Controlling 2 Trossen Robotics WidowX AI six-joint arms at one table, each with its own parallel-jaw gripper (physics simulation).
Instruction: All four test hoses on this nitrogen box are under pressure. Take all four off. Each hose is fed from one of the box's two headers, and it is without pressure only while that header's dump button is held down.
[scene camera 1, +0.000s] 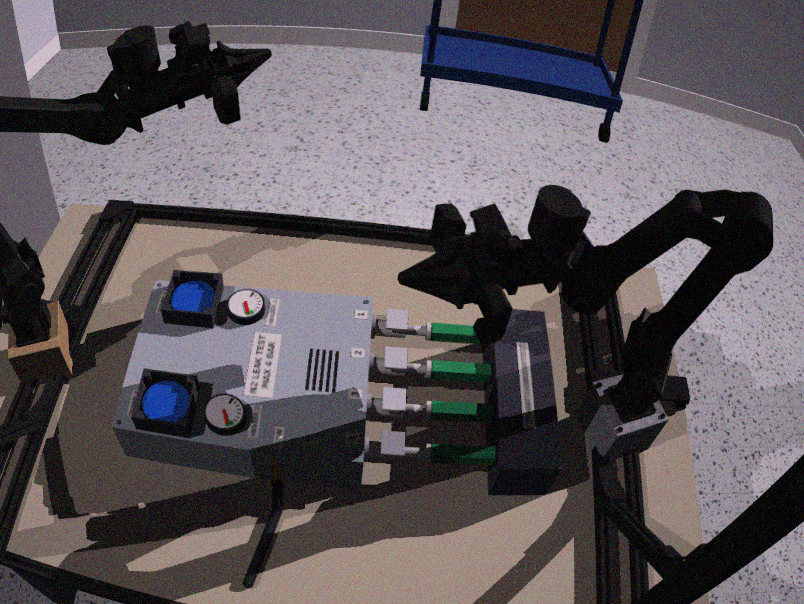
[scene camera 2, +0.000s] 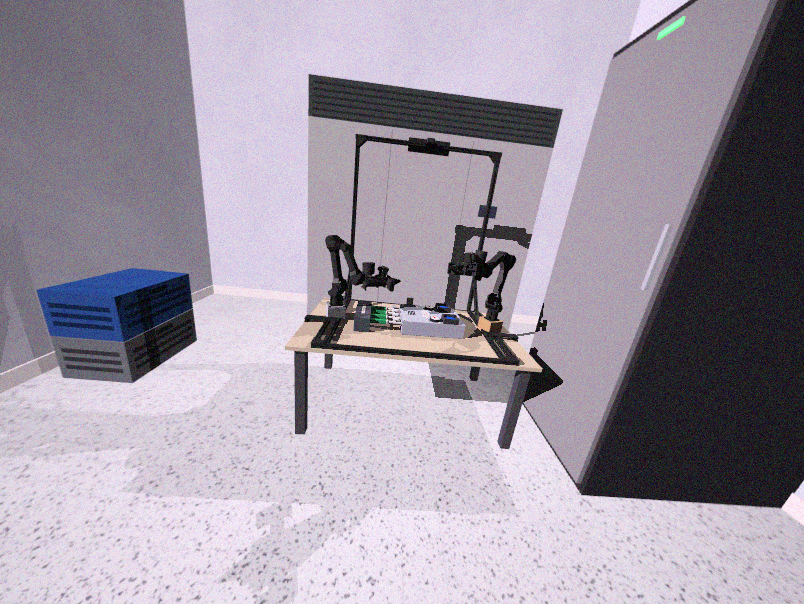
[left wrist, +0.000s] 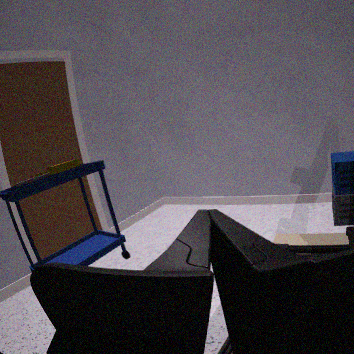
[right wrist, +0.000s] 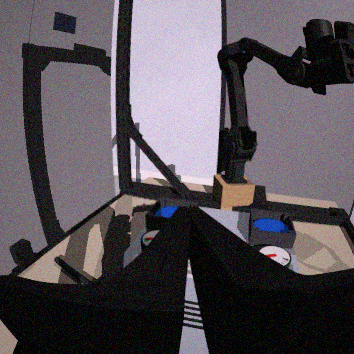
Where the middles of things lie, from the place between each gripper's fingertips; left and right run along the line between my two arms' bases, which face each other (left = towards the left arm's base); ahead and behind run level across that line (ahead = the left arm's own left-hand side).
The dark manifold block (scene camera 1: 524, 430) lies 400 mm to the right of my left hand, 380 mm below it and 260 mm behind it.
Now: the dark manifold block 230 mm below my right hand, 190 mm to the right of it and 10 mm ahead of it.
